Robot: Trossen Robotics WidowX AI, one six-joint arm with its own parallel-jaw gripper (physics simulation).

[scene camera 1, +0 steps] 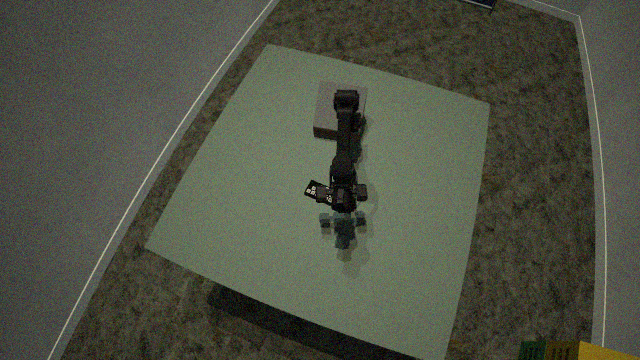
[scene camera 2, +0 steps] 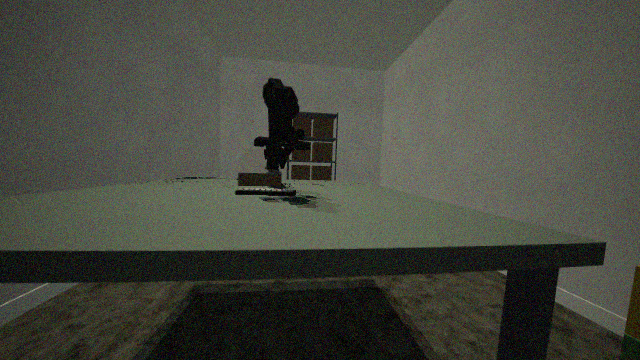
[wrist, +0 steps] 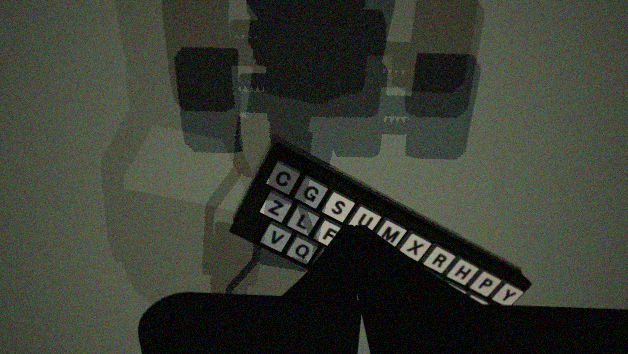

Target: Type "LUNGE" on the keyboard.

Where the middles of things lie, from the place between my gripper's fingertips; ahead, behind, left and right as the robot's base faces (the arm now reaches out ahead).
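The black keyboard (wrist: pixel 295 207) is, as I measure it from my hand, 40 mm behind, 60 mm to the right and 90 mm below.
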